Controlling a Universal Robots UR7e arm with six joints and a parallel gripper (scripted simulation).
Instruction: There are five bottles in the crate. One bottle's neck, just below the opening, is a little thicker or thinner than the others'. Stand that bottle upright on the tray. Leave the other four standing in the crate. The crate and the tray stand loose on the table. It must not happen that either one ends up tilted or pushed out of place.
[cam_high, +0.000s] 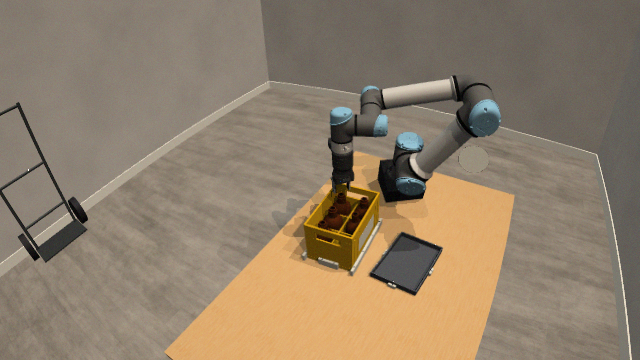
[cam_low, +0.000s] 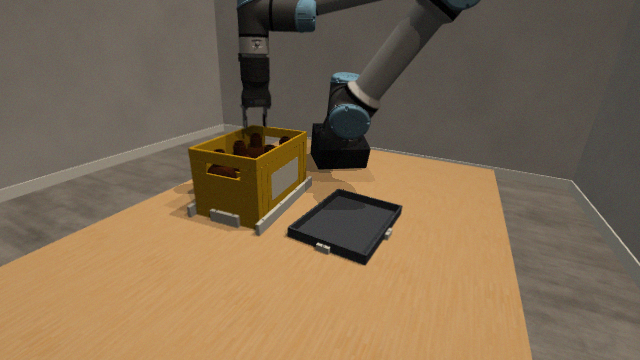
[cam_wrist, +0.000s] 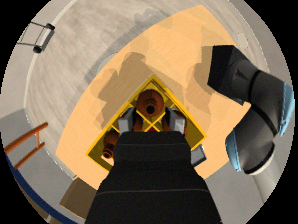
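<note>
Now: hand 70 mm short of the yellow crate, 60 mm to the right of it and 120 mm above it. Round my hand: dark tray: 40 mm ahead, 340 mm to the left, 190 mm below; bottle: 70 mm ahead, 110 mm to the left, 110 mm below.
</note>
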